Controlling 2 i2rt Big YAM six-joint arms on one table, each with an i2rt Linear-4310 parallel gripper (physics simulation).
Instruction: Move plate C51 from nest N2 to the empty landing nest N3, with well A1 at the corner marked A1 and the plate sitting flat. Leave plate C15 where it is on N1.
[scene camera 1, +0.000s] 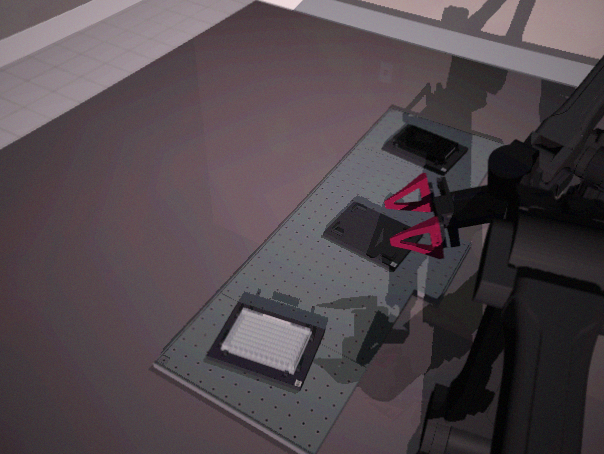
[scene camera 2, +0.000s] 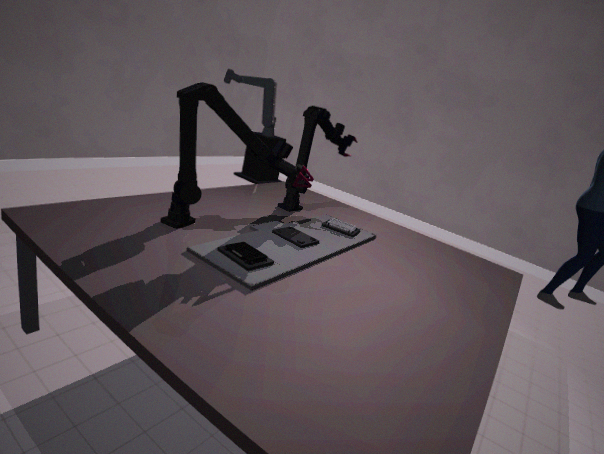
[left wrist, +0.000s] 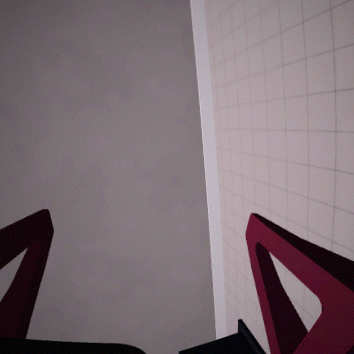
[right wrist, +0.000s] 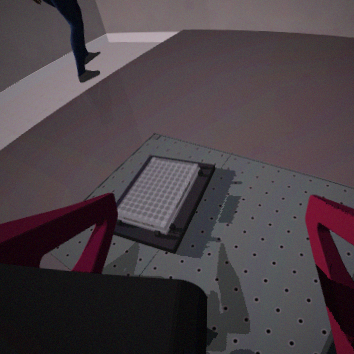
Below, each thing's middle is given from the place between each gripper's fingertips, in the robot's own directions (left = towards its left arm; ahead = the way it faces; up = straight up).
I see my right gripper 18 cm to the right of the white well plate (scene camera 1: 280, 344), 18 cm above it and 10 cm short of it. Round my right hand: black plate (scene camera 1: 428, 145): 49 cm to the right, 18 cm below, 14 cm ahead.
Right now my left hand is 660 mm to the left of the white well plate, 430 mm short of it and 290 mm above it. The rest, counted from my left hand: black plate 1330 mm to the right, 480 mm ahead, 290 mm below.
